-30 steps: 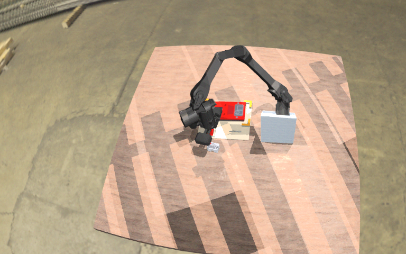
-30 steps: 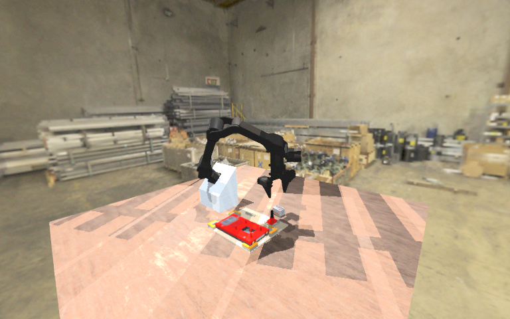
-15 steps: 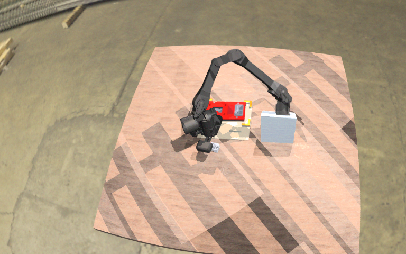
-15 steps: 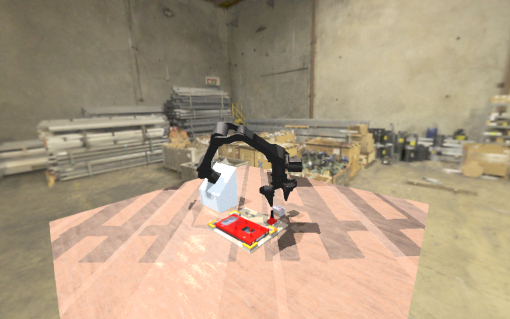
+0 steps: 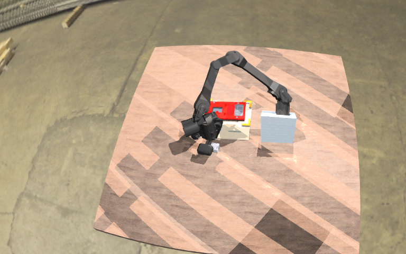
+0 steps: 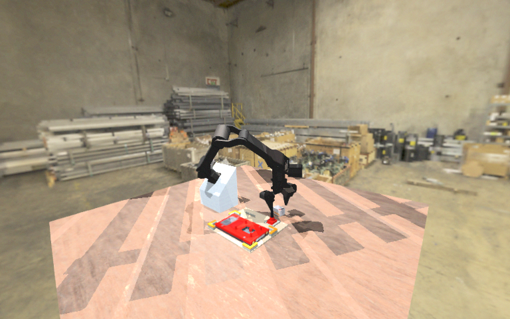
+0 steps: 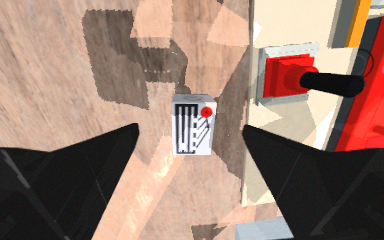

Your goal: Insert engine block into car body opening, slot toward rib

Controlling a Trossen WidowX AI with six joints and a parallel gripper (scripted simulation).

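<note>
My gripper tip is 190 mm to the left of the beige base plate, 20 mm past it and 20 mm above it. The rest, counted from my gripper tip: engine block (10 mm below).
</note>
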